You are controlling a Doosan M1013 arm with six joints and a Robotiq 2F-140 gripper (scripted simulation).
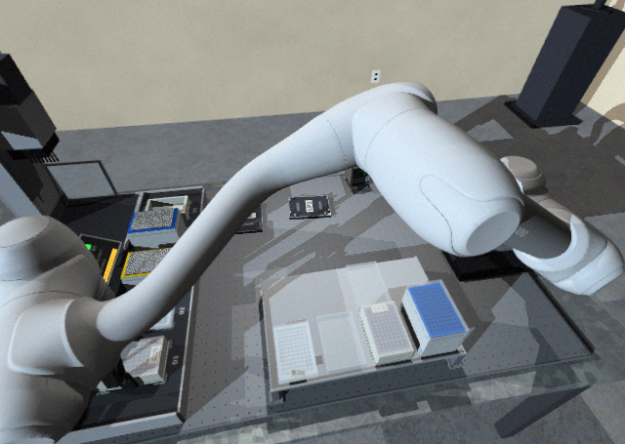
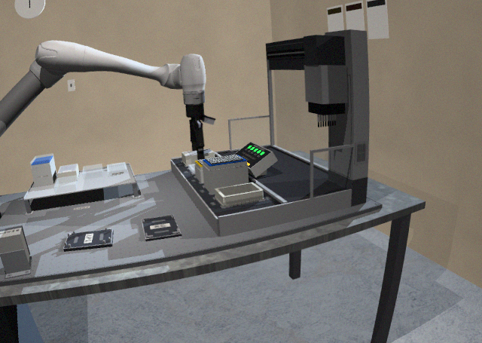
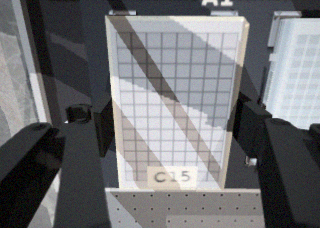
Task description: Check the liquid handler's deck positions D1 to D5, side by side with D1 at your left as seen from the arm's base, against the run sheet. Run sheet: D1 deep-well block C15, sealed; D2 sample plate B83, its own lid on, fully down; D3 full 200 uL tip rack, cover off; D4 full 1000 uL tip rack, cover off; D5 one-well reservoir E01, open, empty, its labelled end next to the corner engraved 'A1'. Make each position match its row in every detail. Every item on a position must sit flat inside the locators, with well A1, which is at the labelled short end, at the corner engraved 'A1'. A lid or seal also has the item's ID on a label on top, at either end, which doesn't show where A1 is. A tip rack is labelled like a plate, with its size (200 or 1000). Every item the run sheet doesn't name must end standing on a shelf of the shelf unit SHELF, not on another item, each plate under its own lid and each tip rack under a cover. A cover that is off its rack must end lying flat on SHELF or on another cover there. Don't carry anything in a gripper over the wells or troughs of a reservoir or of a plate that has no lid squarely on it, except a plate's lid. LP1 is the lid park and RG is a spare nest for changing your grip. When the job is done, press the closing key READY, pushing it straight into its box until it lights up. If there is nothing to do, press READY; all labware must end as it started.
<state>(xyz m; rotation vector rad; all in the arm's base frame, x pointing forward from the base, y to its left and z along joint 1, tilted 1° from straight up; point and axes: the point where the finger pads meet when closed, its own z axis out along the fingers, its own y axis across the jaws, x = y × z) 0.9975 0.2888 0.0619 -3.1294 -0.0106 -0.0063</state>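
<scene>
The deep-well block C15 lies 10 mm below my hand. Also, from my hand: yellow rack: 240 mm to the right, 10 mm ahead, 10 mm above; clear cover: 460 mm behind, 20 mm to the left, 10 mm below; blue-rimmed tip rack: 370 mm to the right, 40 mm above, 10 mm ahead.
</scene>
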